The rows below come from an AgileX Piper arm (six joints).
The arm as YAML. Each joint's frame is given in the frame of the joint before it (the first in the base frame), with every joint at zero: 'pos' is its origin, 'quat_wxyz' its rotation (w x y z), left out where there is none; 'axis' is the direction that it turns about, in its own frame. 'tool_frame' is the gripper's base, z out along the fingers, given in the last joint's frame.
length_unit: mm
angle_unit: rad
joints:
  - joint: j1
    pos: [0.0, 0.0, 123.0]
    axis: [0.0, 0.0, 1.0]
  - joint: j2
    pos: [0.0, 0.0, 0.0]
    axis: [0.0, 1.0, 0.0]
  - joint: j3
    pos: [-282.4, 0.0, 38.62]
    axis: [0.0, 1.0, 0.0]
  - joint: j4
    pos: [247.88, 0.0, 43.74]
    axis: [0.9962, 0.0, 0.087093]
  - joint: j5
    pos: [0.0, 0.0, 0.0]
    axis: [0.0, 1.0, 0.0]
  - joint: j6
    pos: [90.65, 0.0, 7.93]
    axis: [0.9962, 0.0, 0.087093]
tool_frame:
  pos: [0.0, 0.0, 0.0]
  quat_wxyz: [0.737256, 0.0, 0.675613, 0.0]
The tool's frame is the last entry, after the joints.
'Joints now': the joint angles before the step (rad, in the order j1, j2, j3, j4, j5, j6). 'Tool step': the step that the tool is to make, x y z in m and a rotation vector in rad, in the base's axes. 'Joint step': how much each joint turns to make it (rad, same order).
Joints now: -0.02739, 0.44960, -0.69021, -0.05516, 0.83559, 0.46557
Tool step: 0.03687, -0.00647, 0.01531, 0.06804, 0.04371, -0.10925
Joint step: -0.00010, 0.17909, -0.09169, -0.08494, -0.02958, 0.17363
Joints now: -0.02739, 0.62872, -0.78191, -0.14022, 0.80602, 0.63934
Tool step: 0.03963, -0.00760, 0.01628, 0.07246, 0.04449, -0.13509
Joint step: 0.00004, 0.18421, -0.12727, -0.09714, 0.01748, 0.20138
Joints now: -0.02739, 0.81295, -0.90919, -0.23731, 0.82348, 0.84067
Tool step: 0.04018, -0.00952, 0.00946, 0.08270, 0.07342, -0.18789
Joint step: 0.00003, 0.18623, -0.14336, -0.10439, 0.08871, 0.23708
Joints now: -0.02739, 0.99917, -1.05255, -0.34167, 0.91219, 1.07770
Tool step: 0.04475, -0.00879, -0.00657, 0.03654, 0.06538, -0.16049
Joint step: -0.00003, 0.18604, -0.10765, -0.09599, 0.05118, 0.19283
